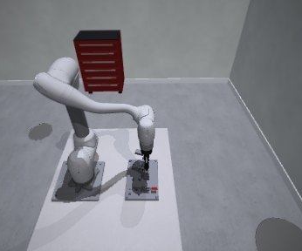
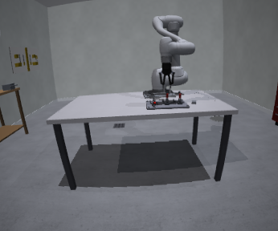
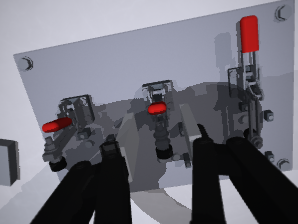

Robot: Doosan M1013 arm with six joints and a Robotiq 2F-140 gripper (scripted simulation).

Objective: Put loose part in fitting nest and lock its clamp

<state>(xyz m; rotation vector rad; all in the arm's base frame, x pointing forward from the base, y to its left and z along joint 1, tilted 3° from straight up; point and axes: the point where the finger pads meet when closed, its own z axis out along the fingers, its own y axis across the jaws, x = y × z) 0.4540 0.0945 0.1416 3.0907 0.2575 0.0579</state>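
My hand is 24 cm to the right of the grey loose part, 14 cm above it and 11 cm past it. The rest, counted from my hand: grey fixture plate (14 cm below, 3 cm behind, 1 cm to the right).
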